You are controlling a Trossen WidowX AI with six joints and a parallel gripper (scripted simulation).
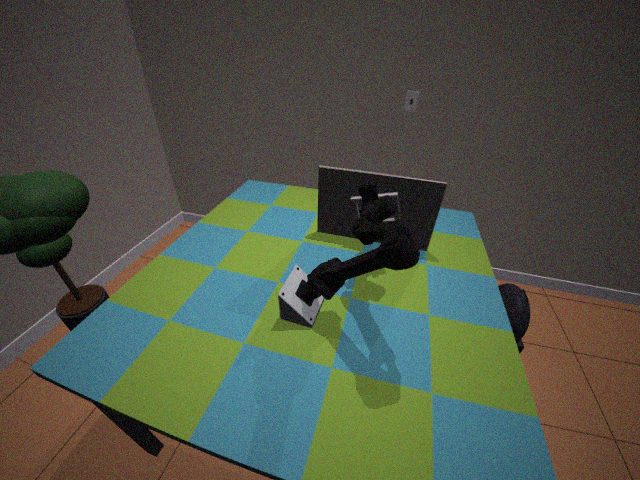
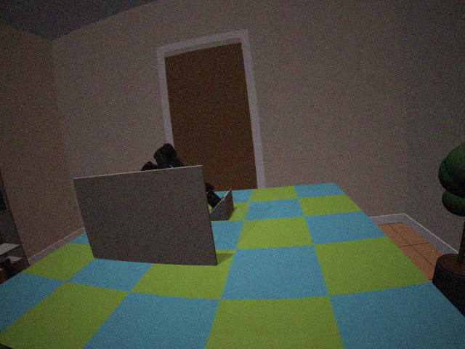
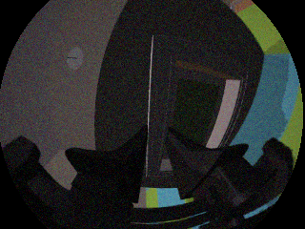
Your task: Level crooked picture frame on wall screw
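Now: gripper tip 20 mm to the left of the picture frame and 50 mm above it.
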